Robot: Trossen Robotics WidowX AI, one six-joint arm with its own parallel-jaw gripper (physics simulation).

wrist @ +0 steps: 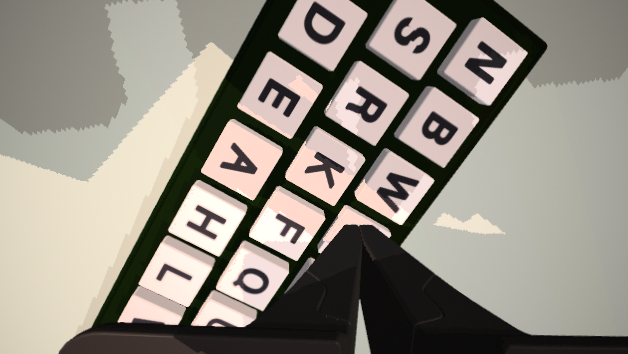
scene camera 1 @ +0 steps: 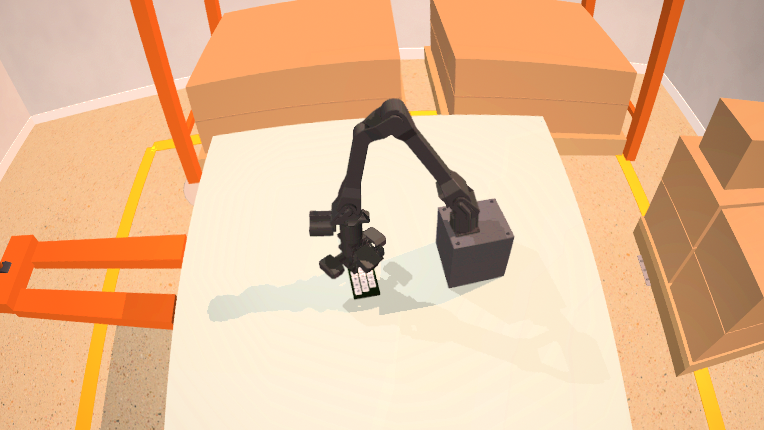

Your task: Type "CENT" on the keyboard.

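Where they show: gripper, fingertip midpoint: (wrist: 357,238) (scene camera 1: 354,273); arm's base, origin of the base link: (scene camera 1: 464,226).
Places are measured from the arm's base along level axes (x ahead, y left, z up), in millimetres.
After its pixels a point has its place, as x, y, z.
Note:
A dark green keyboard (scene camera 1: 366,294) @(268, 42, -157) (wrist: 216,111) @(234, -19, -157) with white letter keys lies on the table, slanted in the wrist view. Its E key (wrist: 280,95) @(247, -6, -152) is at the upper left and its N key (wrist: 482,62) @(287, 29, -152) is at the top right corner. My gripper (wrist: 357,238) @(287, -30, -153) is shut and empty, with its tips over a key (wrist: 352,218) @(283, -26, -154) below the W key (wrist: 394,186) @(287, -11, -152). That key's letter is hidden by the fingers, and whether the tips touch it I cannot tell. No C or T key can be read. In the scene view the arm covers the keyboard's far part.
The arm's dark base box (scene camera 1: 474,261) @(-11, 71, -60) stands on the pale table (scene camera 1: 278,373) @(545, 242, -168), right of the keyboard. Large cardboard boxes (scene camera 1: 299,48) (scene camera 1: 534,42) stand behind the table and more boxes (scene camera 1: 711,256) stand at the right. Orange forks (scene camera 1: 106,251) reach the table's left edge.

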